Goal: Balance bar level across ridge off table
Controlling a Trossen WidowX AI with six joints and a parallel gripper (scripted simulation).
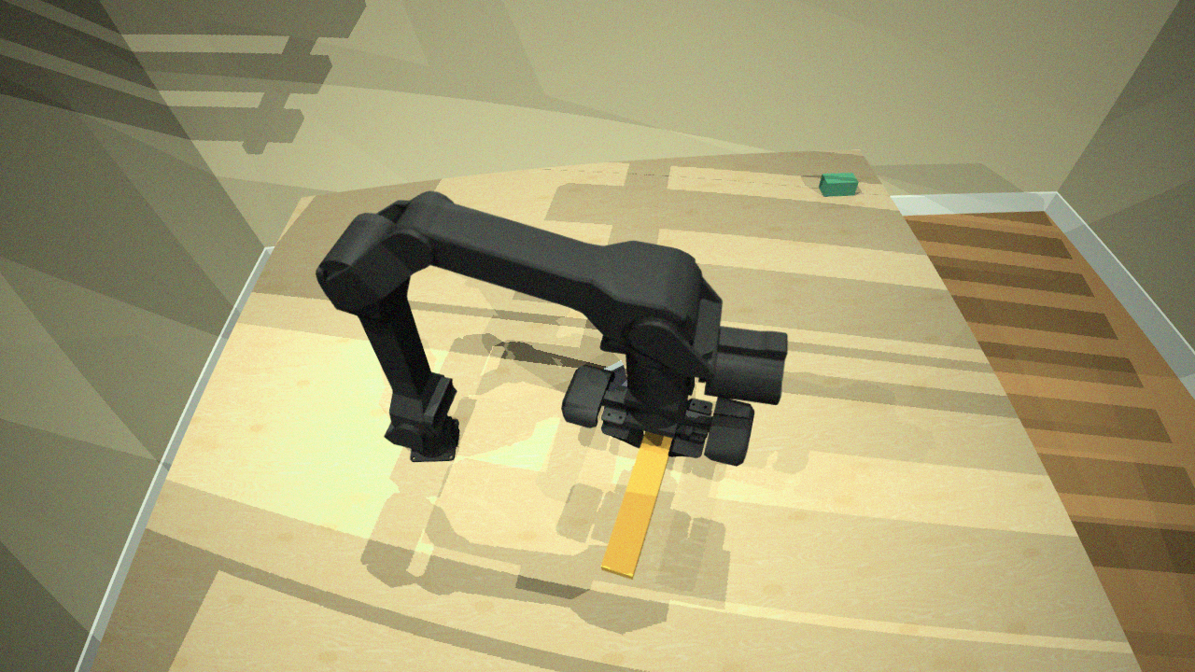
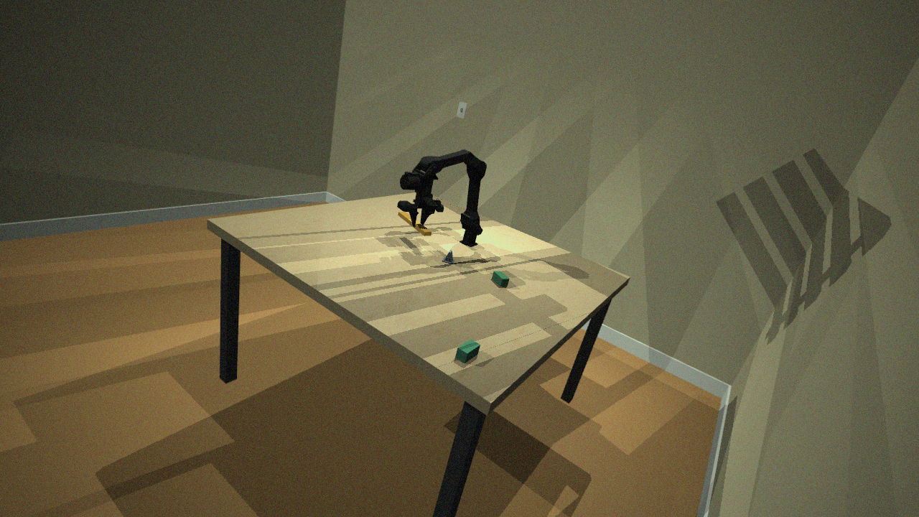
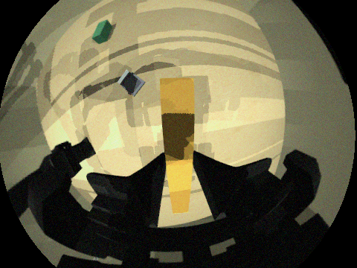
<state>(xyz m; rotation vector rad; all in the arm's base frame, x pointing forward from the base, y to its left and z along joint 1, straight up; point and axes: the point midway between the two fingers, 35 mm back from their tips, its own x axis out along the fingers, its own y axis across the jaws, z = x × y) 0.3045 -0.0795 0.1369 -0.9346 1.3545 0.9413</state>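
Right now my gripper tip is 10 mm past the orange bar and 30 mm to the left of it.
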